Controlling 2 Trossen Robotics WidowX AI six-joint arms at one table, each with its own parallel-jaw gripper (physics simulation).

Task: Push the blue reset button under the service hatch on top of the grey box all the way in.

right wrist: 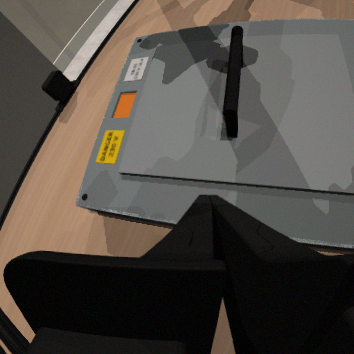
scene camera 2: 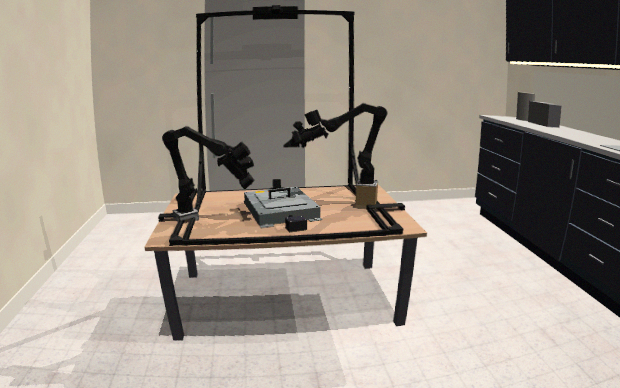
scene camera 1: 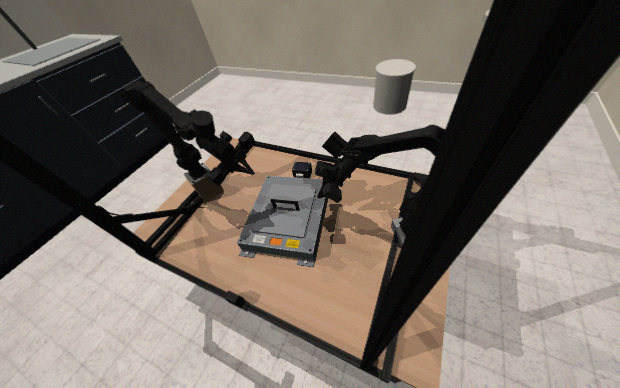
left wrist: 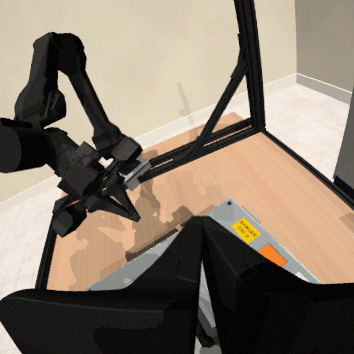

Observation:
The left gripper is shut, with nothing in its grasp. The right gripper is shut, with nothing in its grasp. Further things: a service hatch.
The left gripper also shows in the left wrist view. The right gripper shows as well in the right wrist view and in the left wrist view.

